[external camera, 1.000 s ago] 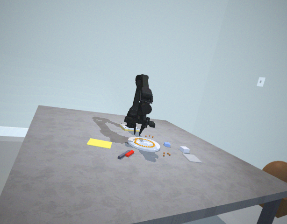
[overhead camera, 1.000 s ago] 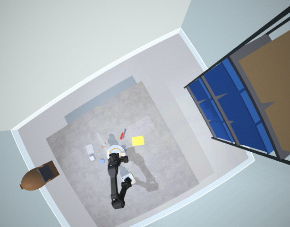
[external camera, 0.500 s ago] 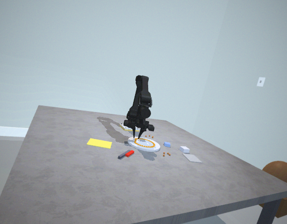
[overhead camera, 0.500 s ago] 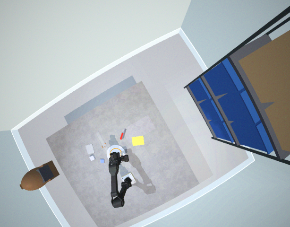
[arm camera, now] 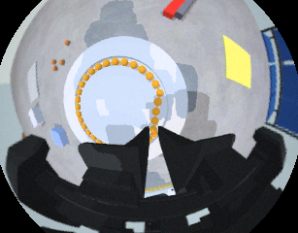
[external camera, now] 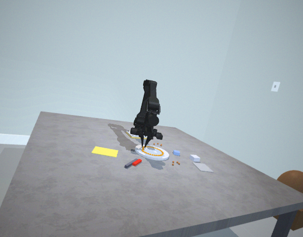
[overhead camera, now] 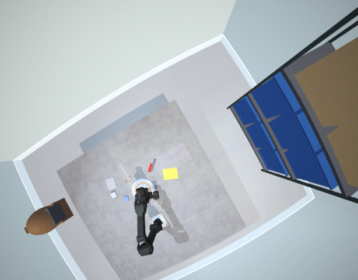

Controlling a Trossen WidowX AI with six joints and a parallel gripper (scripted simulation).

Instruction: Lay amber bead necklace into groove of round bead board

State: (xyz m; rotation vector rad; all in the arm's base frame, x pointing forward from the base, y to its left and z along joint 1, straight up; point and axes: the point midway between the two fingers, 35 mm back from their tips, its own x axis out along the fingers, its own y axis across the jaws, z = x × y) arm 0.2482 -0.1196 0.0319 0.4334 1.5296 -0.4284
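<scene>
My gripper tip is now 50 mm short of the round white bead board, 30 mm to the right of it and 10 mm above it. From my gripper tip the other things lie so: yellow sheet (240 mm to the right, 10 mm below, 10 mm ahead); blue block (200 mm to the left, 90 mm ahead, 10 mm below); grey tool (160 mm to the right, 150 mm ahead, 10 mm below).
</scene>
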